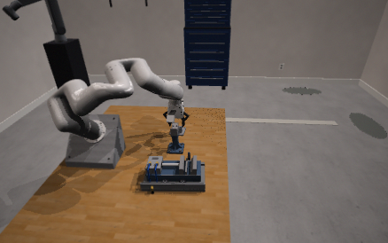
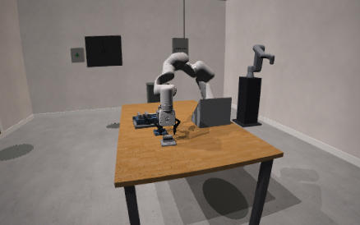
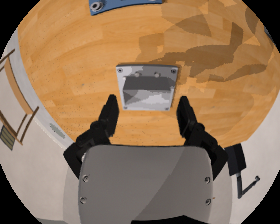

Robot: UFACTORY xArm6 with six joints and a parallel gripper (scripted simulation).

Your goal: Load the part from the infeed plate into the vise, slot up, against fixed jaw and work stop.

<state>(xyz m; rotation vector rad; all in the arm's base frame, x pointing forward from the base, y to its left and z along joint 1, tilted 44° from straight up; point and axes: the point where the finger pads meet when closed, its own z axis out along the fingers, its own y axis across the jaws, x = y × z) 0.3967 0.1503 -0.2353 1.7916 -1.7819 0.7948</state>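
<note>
Now: hand 40 mm above the part and 10 mm to the right of it. From my hand the other things lie so: air cylinder: 400 mm to the right, 20 mm behind, 10 mm above; then air cylinder rod: 390 mm to the right, 60 mm ahead, 10 mm above.
</note>
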